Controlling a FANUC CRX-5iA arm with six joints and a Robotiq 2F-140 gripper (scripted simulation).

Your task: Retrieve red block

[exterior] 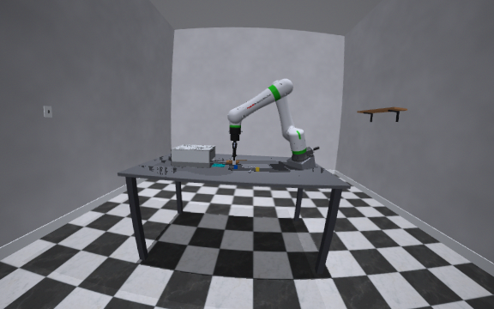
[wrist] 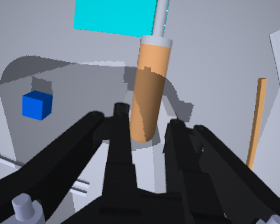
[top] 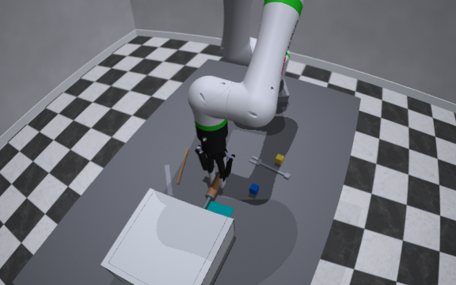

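My hand is 130 mm to the right of the blue cube, 20 mm past it and 20 mm above it. The rest, counted from my hand: thin wooden stick 160 mm to the right, 30 mm below, 30 mm behind; then hook tool 140 mm ahead, 30 mm to the left, 20 mm below; then teal square 120 mm ahead, 40 mm to the left, 40 mm below.
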